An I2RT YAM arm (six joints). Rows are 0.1 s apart.
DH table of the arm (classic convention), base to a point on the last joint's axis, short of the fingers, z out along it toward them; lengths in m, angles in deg. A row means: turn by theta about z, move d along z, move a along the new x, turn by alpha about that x. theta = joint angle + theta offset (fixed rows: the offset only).
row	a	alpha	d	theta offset
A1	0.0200	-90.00	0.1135	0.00
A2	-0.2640	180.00	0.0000	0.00
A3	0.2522	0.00	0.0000	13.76
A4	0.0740	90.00	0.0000	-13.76
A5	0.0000	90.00	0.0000	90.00
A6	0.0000	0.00	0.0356	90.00
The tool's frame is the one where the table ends.
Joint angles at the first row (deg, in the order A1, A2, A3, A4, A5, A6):
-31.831 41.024 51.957 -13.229 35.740 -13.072
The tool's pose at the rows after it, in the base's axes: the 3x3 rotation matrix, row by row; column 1 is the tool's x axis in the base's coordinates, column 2 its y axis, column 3 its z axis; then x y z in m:
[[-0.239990, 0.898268, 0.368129], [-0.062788, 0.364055, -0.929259], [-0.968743, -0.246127, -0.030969]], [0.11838, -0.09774, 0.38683]
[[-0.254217, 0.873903, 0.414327], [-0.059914, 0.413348, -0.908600], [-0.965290, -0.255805, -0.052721]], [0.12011, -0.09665, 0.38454]
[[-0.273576, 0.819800, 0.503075], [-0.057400, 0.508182, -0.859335], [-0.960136, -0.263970, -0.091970]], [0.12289, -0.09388, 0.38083]
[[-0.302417, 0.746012, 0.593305], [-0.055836, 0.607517, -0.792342], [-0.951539, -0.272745, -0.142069]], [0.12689, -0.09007, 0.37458]
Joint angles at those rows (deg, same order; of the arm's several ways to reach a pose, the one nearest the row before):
-31.558 40.811 51.593 -12.999 36.811 -12.927
-31.397 40.840 51.679 -14.487 34.036 -12.799
-31.084 40.782 51.852 -17.073 28.438 -12.505
-30.323 40.793 51.648 -19.708 22.607 -12.568

